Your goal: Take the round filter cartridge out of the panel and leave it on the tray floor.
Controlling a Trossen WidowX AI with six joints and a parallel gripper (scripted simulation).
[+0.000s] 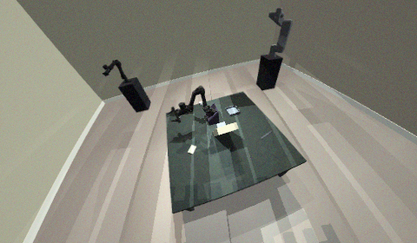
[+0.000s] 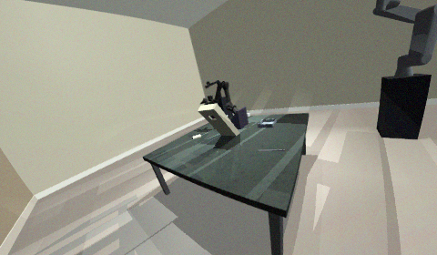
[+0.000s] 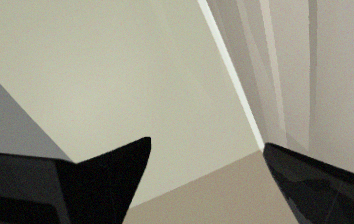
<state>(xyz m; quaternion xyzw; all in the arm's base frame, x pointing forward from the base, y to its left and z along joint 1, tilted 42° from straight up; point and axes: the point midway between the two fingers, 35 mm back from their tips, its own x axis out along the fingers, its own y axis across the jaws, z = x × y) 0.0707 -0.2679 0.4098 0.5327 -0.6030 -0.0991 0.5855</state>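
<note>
My gripper tip is 28 cm short of the round filter cartridge, 55 cm to the right of it and 3 cm above it. Round my gripper tip: small cream block: 28 cm ahead, 18 cm to the left, 28 cm below; then cream service panel: 23 cm ahead, 54 cm to the left, 10 cm below; then tray: 19 cm behind, 78 cm to the left, 27 cm below.
</note>
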